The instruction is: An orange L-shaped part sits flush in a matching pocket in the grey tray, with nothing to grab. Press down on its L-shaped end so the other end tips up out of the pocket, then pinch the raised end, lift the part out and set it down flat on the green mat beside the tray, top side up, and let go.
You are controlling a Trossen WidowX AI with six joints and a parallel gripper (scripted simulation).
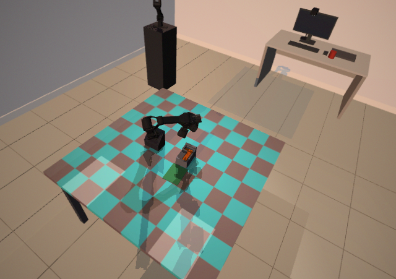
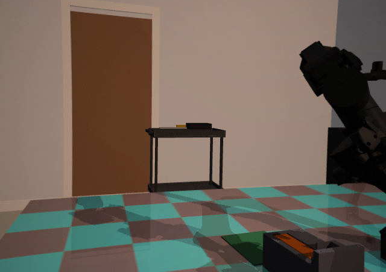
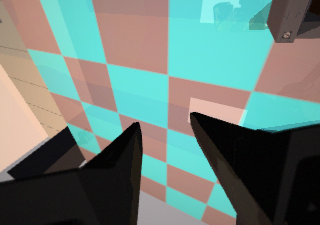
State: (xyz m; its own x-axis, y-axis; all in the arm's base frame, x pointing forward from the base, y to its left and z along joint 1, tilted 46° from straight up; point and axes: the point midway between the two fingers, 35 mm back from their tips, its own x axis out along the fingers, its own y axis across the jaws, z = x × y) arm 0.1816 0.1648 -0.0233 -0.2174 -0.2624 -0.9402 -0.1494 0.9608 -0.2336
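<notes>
The orange L-shaped part lies 90 mm ahead of my gripper tip, 120 mm to the right of it and 120 mm below it. Also, from my gripper tip: green mat: 110 mm ahead, 280 mm to the right, 180 mm below.
</notes>
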